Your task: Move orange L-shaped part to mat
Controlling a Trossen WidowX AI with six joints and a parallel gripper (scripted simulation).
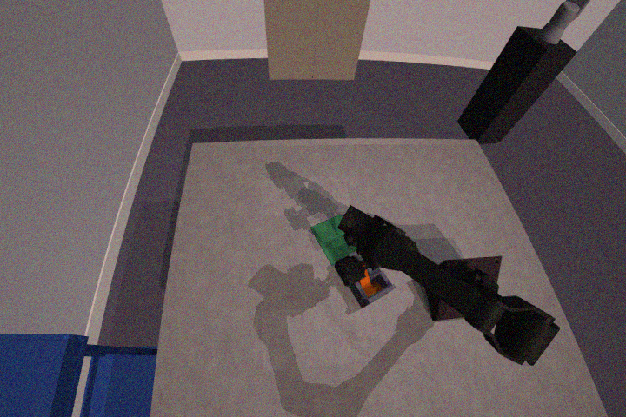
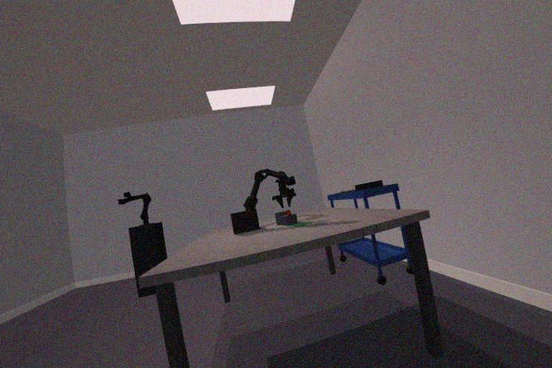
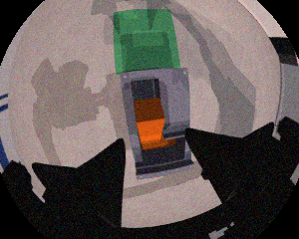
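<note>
My gripper tip is now 8 cm above the orange L-shaped part, 3 cm to the right of it and 2 cm past it. Also, from my gripper tip: green mat: 14 cm to the right, 13 cm below, 2 cm ahead.
</note>
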